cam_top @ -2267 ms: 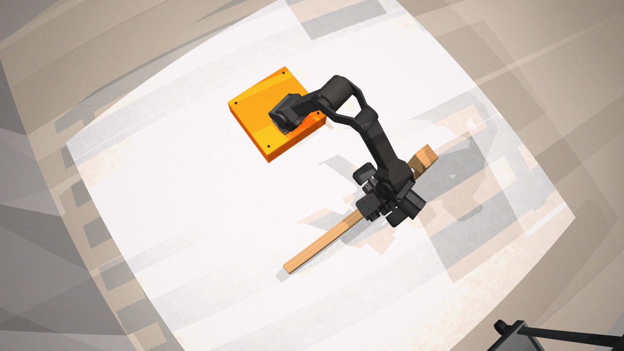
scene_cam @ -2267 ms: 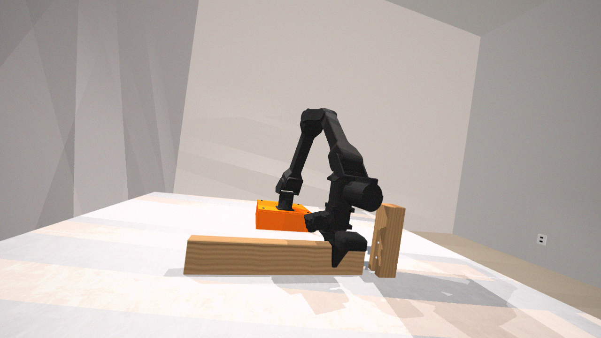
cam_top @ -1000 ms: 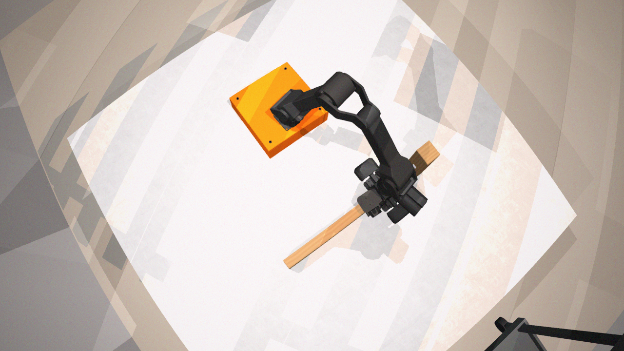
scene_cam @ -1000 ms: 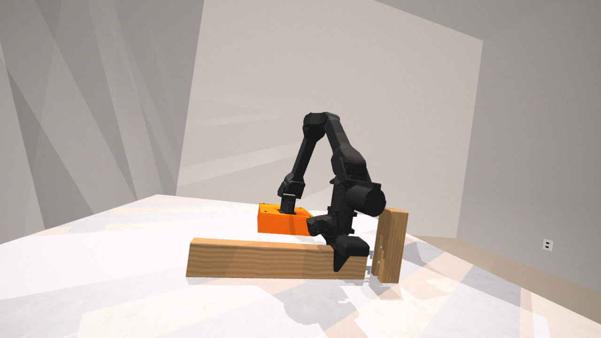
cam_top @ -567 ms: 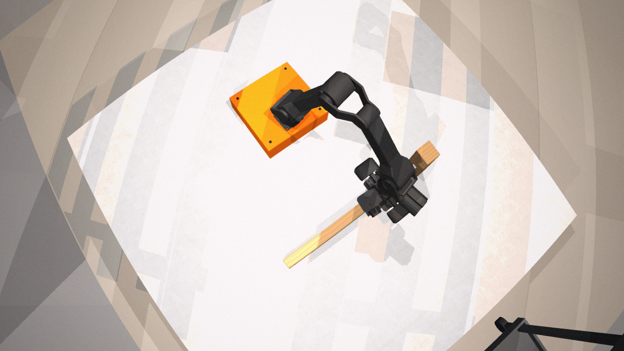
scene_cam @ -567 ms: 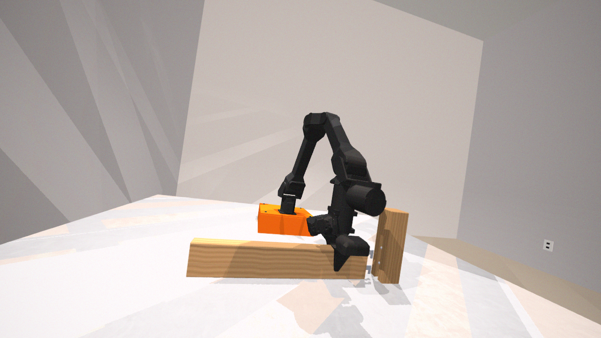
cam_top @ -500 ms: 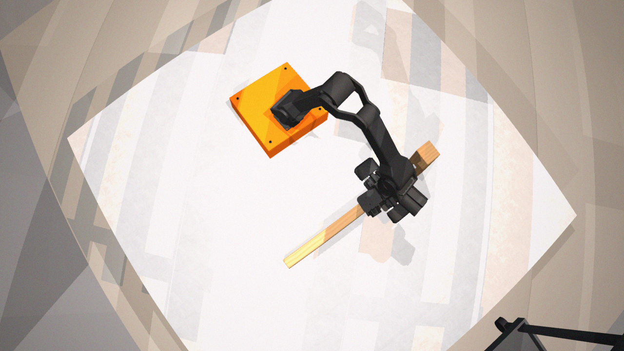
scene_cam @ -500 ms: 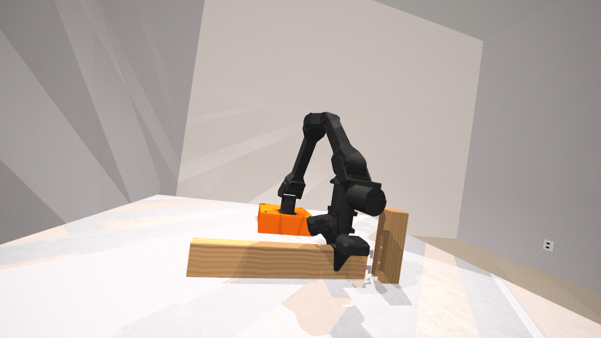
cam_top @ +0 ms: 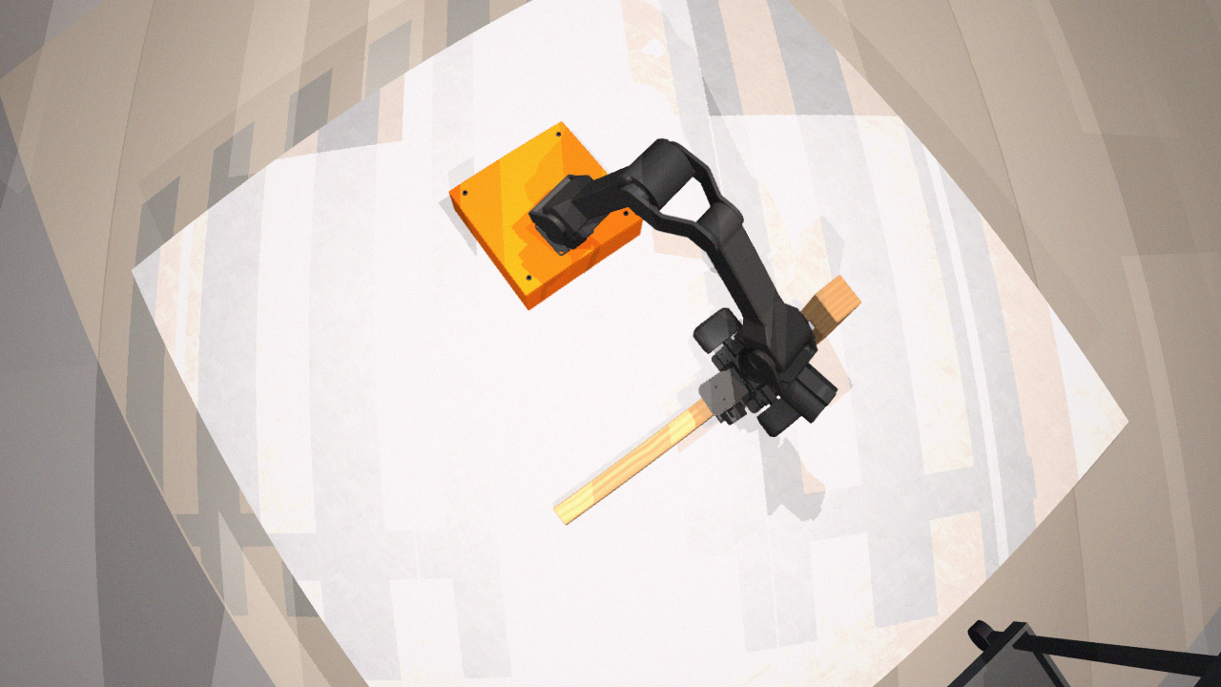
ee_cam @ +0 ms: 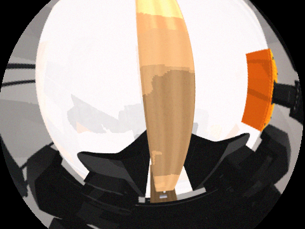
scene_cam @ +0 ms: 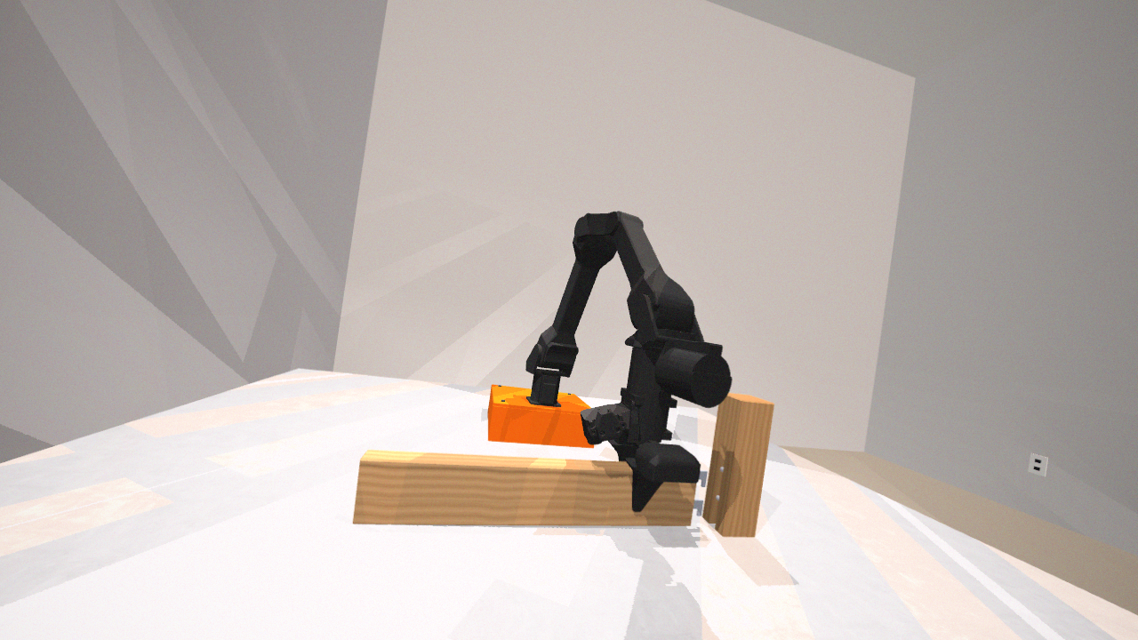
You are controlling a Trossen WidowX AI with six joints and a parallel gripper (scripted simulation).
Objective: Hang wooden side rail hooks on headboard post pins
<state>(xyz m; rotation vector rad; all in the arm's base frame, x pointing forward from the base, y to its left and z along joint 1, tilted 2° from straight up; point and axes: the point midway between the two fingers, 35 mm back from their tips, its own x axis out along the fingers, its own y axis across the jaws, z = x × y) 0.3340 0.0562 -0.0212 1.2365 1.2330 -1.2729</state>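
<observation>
Now: gripper tip 1 cm short of the headboard post, 14 cm to the right of it and 7 cm below it.
</observation>
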